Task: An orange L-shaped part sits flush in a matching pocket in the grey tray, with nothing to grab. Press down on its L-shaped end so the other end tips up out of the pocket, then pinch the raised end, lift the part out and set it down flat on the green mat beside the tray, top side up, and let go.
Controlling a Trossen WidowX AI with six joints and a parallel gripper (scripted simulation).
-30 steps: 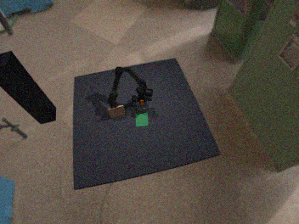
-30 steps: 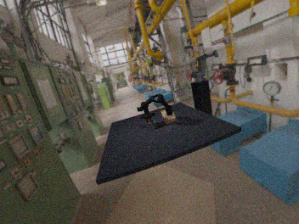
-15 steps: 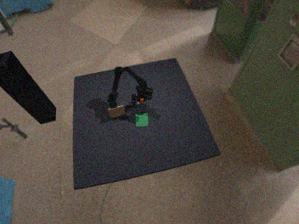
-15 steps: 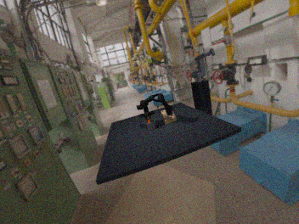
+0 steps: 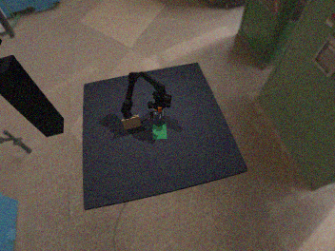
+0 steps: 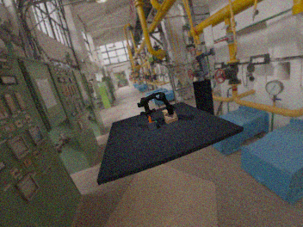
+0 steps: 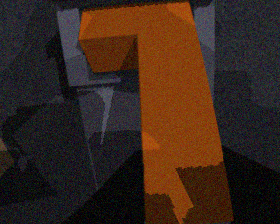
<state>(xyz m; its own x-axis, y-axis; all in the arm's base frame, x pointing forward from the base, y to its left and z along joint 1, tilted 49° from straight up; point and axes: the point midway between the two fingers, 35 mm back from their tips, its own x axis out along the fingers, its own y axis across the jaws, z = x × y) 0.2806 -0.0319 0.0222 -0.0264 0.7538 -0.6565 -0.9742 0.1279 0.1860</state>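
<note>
Right now the green mat is 40 mm behind my gripper tip, 140 mm to the right of it and 130 mm below it. Round my gripper tip: orange L-shaped part: 10 mm behind, 30 mm to the left, 30 mm below.
</note>
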